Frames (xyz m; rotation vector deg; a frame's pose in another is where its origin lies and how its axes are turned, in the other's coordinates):
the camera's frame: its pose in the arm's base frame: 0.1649 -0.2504 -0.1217 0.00 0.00 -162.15
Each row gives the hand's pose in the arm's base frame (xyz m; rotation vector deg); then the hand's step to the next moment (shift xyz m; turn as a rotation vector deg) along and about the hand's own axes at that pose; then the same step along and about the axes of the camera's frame.
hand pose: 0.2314 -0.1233 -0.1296 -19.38 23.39 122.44
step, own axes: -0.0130 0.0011 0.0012 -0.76 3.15 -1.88
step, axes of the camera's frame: -0.0029 0.0111 0.0063 2.85 2.25 -0.90
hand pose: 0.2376 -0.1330 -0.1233 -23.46 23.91 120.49
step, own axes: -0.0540 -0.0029 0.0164 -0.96 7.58 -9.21
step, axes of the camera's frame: -0.0176 0.0380 0.0380 7.17 6.84 -6.71
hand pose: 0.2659 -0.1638 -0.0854 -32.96 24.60 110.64
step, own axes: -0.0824 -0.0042 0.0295 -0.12 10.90 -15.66
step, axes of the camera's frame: -0.0125 0.0499 0.0709 10.38 10.18 -12.35
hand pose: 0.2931 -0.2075 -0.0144 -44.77 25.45 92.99
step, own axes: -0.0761 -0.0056 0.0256 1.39 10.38 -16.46
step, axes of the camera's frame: 0.0078 0.0350 0.0721 9.60 9.76 -13.90
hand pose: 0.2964 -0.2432 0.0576 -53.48 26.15 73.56
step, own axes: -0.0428 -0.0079 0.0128 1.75 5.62 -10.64
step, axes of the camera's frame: 0.0109 0.0130 0.0421 4.85 6.20 -9.26
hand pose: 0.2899 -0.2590 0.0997 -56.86 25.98 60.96
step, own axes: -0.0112 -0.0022 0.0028 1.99 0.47 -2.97
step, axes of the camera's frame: 0.0044 0.0024 0.0106 -0.40 1.64 -3.19
